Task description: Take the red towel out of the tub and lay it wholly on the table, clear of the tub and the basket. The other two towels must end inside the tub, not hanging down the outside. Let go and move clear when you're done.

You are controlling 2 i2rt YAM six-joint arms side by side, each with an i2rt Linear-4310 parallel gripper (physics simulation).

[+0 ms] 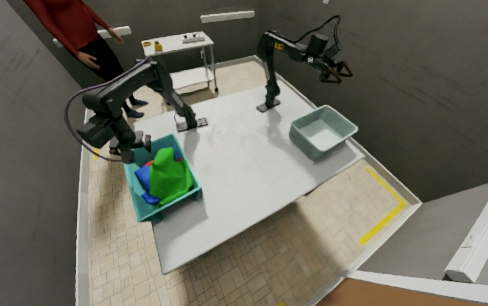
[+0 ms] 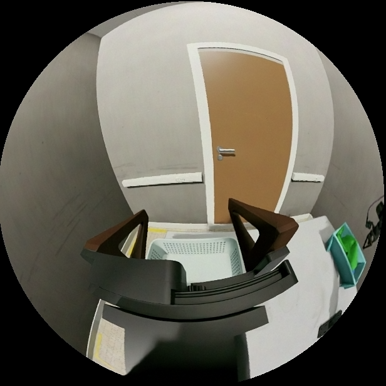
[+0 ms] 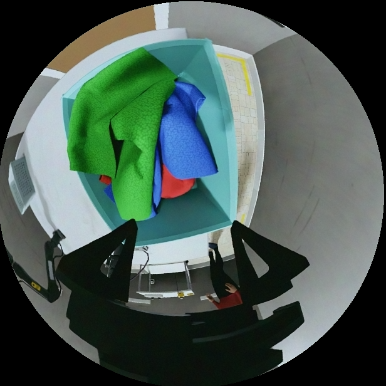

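The teal tub [image 1: 172, 204] [image 2: 336, 257] [image 3: 220, 130] holds three towels. A crumpled green towel [image 1: 169, 175] [image 2: 352, 250] [image 3: 140, 110] lies on top. A blue towel [image 1: 143, 176] [image 3: 185, 140] lies beside and partly under it. Part of the red towel [image 1: 149, 163] [image 3: 177, 182] shows low between them; the rest is hidden. My right gripper [image 1: 138, 150] [image 3: 184, 225] is open and empty, pointing down above the tub's back end. My left gripper [image 1: 345, 78] [image 2: 186, 208] is open and empty, raised high behind the basket.
A pale grey-green basket [image 1: 312, 142] [image 2: 195, 245] [image 3: 22, 185] stands at the right end of the white table [image 1: 240, 160] [image 3: 47, 150]. The tub stands at the table's left edge. A white cart [image 1: 172, 46] and a person in red [image 1: 70, 25] are behind the table.
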